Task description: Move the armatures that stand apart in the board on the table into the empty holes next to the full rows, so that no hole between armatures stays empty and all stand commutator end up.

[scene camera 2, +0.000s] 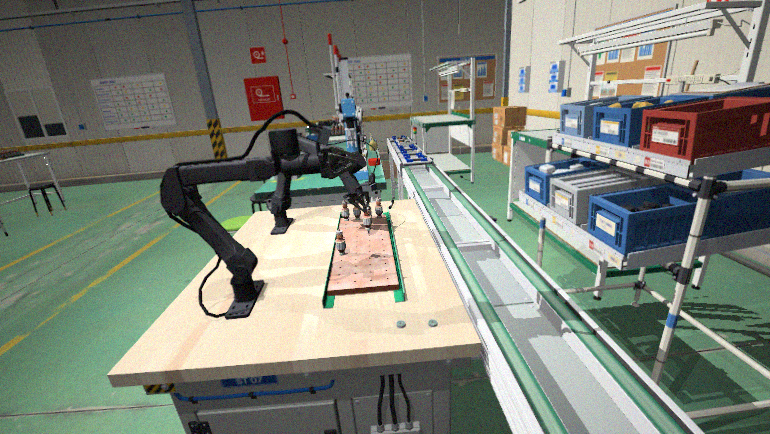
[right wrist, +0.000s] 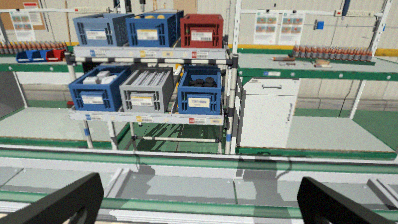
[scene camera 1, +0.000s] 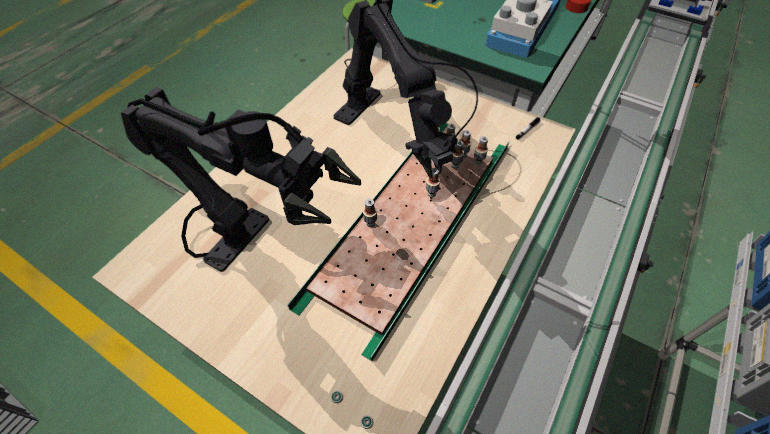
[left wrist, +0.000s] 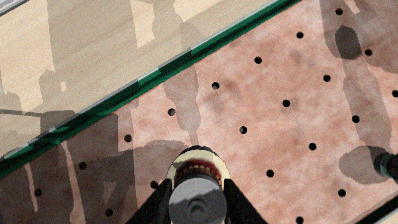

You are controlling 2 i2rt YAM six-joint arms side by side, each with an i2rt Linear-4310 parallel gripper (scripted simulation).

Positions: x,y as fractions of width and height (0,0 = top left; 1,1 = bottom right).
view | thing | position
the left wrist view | my left gripper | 0.50,0.84
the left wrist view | copper-coloured board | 0.83,0.36
